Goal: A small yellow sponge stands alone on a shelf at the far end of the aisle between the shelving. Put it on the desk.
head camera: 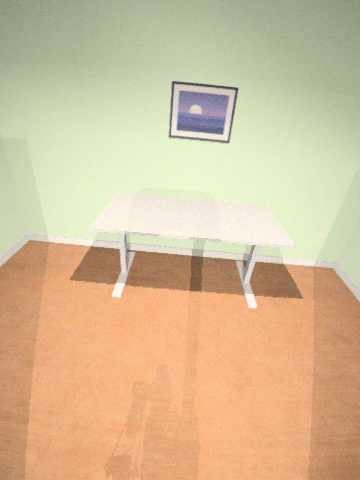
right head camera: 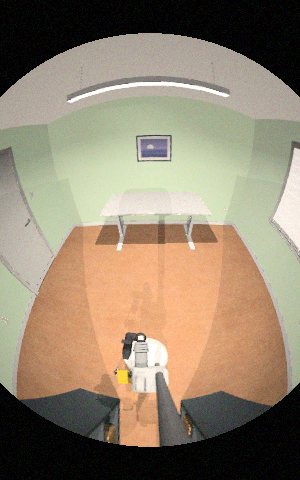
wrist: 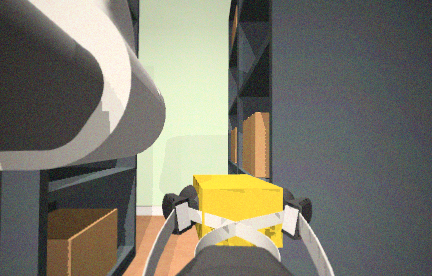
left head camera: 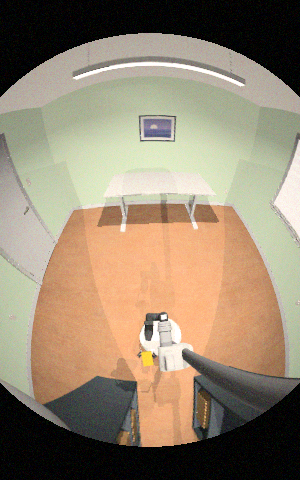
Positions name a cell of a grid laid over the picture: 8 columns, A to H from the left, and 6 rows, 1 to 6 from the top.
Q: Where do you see a yellow sponge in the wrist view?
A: E5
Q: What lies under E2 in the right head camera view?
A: A framed sunset picture.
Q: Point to a framed sunset picture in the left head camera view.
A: E2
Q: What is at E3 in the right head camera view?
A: A white desk.
